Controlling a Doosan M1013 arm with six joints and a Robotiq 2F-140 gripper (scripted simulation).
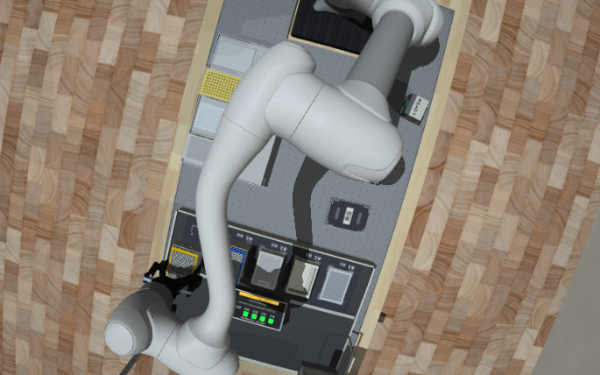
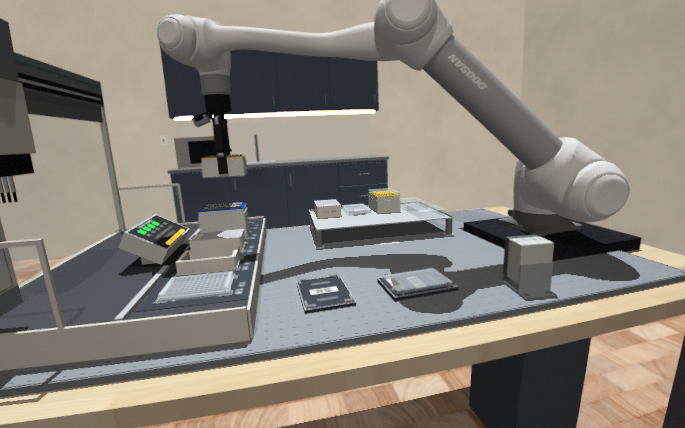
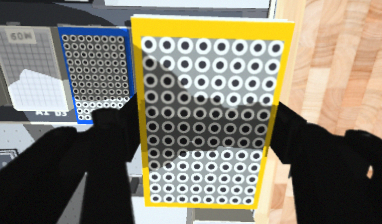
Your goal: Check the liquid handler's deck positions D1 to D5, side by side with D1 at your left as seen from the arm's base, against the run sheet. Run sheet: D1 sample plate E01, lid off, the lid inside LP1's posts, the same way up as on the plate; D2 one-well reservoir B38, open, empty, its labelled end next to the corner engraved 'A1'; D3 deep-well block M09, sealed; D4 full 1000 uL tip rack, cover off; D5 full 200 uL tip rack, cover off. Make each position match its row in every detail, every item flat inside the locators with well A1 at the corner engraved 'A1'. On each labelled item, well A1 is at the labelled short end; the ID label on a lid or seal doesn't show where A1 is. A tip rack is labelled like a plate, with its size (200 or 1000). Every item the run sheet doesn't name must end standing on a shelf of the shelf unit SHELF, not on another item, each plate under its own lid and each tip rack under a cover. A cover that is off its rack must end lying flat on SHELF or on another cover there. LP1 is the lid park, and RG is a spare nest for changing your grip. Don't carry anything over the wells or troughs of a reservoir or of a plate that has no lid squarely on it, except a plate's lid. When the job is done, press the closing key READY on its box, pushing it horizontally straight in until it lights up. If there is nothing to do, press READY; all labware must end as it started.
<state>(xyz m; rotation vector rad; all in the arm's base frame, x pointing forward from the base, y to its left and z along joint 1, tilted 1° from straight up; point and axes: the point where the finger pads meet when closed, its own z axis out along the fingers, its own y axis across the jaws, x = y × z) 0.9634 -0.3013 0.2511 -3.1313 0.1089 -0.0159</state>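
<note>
The blue-framed tip rack lies 140 mm below my hand and 120 mm to the left of it. Also, from my hand: cream reservoir: 370 mm to the left, 200 mm below, 30 mm ahead; then yellow-framed tip rack: 10 mm behind, 10 mm above; then shelf unit: 490 mm behind, 210 mm below, 40 mm to the left.
</note>
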